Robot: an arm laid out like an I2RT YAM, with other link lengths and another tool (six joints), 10 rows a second.
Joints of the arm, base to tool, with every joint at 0 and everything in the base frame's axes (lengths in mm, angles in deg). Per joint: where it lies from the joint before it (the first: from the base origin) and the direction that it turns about. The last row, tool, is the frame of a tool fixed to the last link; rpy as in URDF.
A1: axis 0 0 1 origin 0.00 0.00 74.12
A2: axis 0 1 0 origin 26.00 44.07 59.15
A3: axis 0 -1 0 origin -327.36 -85.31 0.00
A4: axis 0 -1 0 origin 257.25 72.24 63.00
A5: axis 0 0 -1 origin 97.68 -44.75 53.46
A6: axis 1 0 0 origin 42.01 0.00 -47.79
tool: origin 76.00 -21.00 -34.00 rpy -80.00 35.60 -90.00
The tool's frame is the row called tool.
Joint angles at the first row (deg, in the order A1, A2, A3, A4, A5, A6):
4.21 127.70 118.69 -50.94 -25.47 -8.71
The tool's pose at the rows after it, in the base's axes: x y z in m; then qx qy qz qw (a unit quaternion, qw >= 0):
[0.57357 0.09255 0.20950 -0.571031 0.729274 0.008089 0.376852]
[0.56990 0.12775 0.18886 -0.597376 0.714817 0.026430 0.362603]
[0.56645 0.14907 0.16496 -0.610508 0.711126 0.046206 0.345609]
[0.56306 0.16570 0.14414 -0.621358 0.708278 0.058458 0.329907]
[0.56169 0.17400 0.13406 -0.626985 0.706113 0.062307 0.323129]
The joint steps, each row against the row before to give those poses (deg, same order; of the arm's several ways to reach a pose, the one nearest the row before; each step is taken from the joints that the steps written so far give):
3.56 0.76 0.00 0.77 -0.57 -1.33
3.50 2.15 0.00 0.08 -0.02 -0.57
2.01 2.47 0.00 -0.02 -0.51 0.04
1.66 2.14 0.01 0.11 0.02 0.00
0.85 1.05 -0.01 0.26 0.18 -0.02

